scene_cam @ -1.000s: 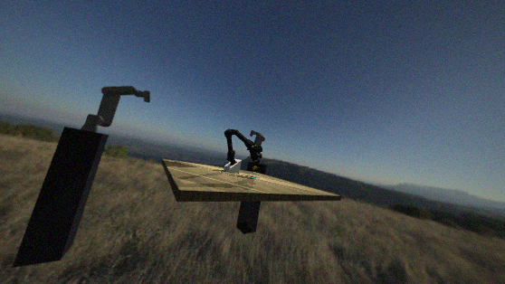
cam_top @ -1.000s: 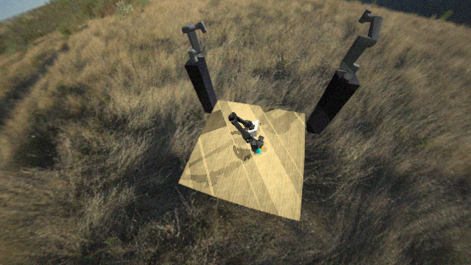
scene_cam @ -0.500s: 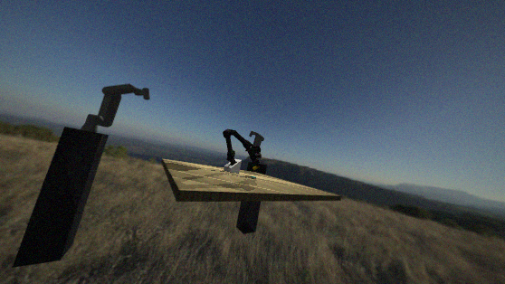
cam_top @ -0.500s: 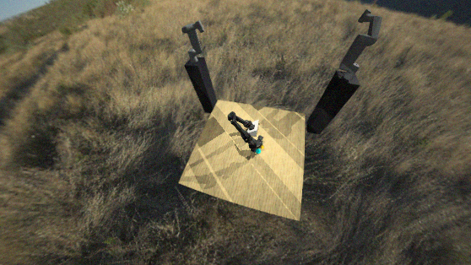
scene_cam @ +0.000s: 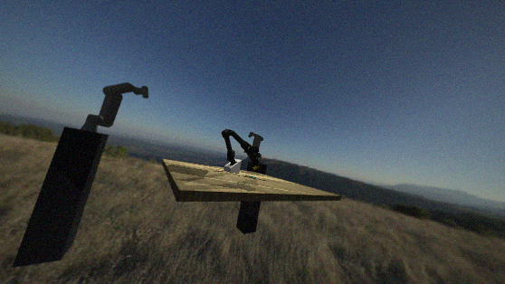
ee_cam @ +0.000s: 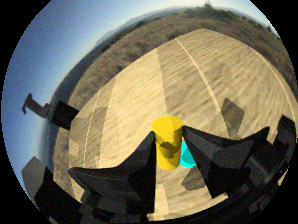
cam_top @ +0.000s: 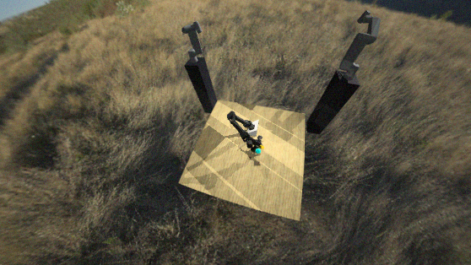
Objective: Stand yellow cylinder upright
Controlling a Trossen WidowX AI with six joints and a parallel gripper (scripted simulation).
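My gripper tip is now 4 cm to the left of the cyan circle and 12 cm above it. From my gripper tip the other things lie so: yellow tall cylinder: 1 cm behind, 1 cm to the right, 2 cm below.
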